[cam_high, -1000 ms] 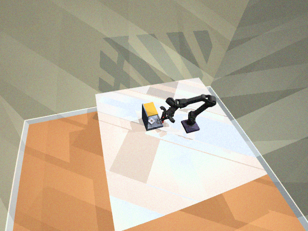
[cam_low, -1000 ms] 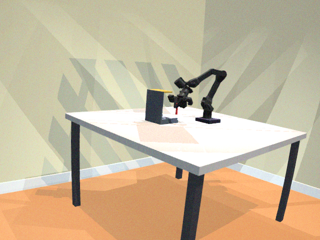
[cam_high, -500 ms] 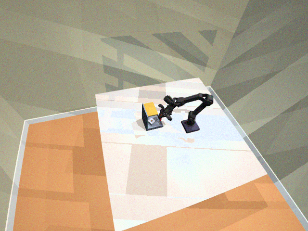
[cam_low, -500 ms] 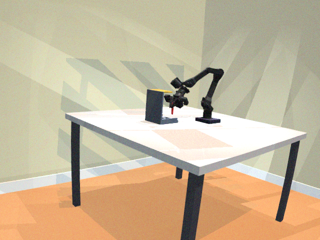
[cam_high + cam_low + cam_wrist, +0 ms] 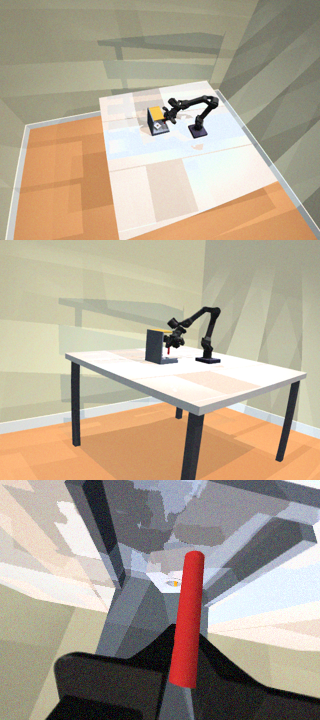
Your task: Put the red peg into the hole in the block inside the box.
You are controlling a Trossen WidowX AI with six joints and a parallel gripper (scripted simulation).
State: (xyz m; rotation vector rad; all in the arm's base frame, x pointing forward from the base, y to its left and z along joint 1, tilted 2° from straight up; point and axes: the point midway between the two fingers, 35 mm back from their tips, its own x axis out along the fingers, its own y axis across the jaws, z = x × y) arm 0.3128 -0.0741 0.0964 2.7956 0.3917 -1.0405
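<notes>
Now: the yellow roof 6 cm ahead of my gripper tip and 12 cm above it. The rest, counted from my gripper tip: red peg 3 cm behind, 1 cm to the right, 1 cm below.
</notes>
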